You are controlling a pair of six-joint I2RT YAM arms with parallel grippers.
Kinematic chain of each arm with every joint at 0, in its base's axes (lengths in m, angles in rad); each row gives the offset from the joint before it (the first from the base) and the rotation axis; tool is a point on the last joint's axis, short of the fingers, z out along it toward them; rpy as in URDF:
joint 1: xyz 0 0 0.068 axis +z
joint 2: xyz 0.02 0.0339 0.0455 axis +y
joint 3: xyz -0.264 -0.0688 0 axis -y
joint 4: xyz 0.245 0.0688 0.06 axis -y
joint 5: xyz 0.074 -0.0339 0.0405 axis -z
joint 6: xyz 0.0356 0 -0.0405 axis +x
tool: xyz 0 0 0 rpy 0 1.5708 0
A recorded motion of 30 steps. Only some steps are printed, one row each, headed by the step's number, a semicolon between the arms.
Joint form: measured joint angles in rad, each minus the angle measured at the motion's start. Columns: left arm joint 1, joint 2, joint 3, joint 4, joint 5, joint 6; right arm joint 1, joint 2, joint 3, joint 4, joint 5, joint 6.
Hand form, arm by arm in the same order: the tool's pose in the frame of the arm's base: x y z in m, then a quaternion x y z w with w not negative. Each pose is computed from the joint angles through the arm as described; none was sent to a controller.
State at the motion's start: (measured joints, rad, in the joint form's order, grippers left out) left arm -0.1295 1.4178 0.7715 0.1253 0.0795 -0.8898; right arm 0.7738 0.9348 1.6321 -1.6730 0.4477 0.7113
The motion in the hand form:
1: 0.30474 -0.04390 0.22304 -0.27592 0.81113 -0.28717 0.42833; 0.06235 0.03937 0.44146 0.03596 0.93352 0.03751 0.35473
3: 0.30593 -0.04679 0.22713 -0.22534 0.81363 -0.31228 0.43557; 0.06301 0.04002 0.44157 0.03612 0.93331 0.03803 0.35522
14: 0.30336 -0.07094 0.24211 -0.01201 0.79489 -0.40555 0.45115; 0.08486 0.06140 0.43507 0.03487 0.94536 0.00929 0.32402
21: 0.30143 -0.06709 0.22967 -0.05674 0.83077 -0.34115 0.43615; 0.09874 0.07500 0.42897 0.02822 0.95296 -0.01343 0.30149
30: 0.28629 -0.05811 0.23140 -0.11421 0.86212 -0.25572 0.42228; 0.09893 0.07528 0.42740 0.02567 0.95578 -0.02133 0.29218
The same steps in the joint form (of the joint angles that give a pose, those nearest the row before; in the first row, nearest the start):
1: 0.0000 0.0000 -0.0008 0.0309 0.0381 0.0340; -0.0001 0.0000 0.0000 0.0019 0.0000 -0.0004
3: 0.0008 0.0000 -0.0015 0.0732 0.1221 0.0938; 0.0000 0.0019 0.0000 0.0053 0.0000 -0.0004
14: -0.0431 0.0000 -0.0031 0.2144 0.4437 0.3010; 0.0000 0.0961 0.0000 0.0046 -0.0008 0.0194
21: -0.0461 0.0000 -0.0019 0.0923 0.3060 0.3288; 0.0000 0.1587 0.0000 -0.0008 -0.0015 0.0214
30: -0.0462 -0.0729 0.0004 -0.1030 0.1236 0.3368; 0.0000 0.1656 0.0000 -0.0198 -0.0038 0.0225

